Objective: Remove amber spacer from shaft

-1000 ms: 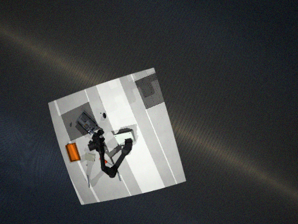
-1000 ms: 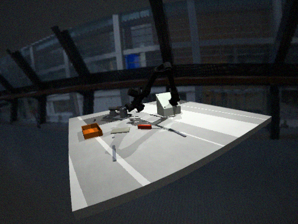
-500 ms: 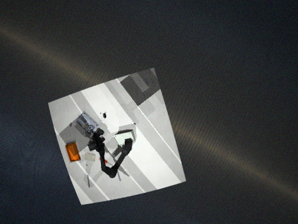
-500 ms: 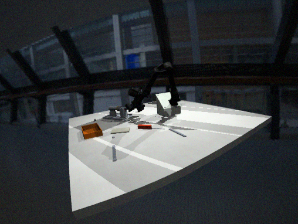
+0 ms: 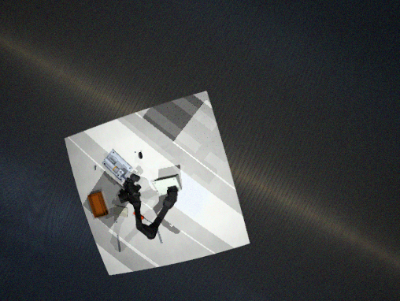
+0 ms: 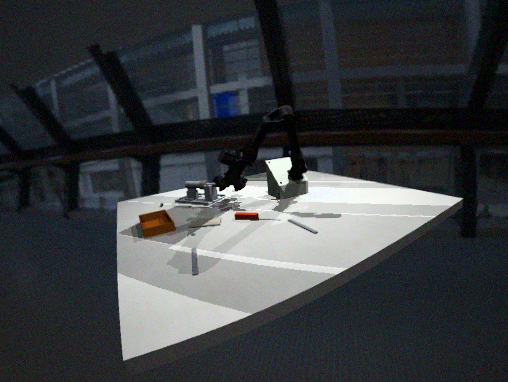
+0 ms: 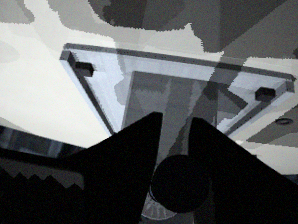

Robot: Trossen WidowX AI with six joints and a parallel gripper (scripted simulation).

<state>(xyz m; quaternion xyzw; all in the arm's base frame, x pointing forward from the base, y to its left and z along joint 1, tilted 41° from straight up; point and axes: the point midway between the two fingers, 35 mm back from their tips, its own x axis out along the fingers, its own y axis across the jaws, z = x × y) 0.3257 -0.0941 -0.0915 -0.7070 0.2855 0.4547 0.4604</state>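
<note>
The thin shaft is 4 cm ahead of my gripper tip, 5 cm to the right of it and 3 cm above it. Also, from my gripper tip: cream card 16 cm ahead, 25 cm to the left, 5 cm below; then dark object 14 cm behind, 15 cm to the right, 3 cm below; then spacer 7 cm ahead, 10 cm to the right, 2 cm above.
</note>
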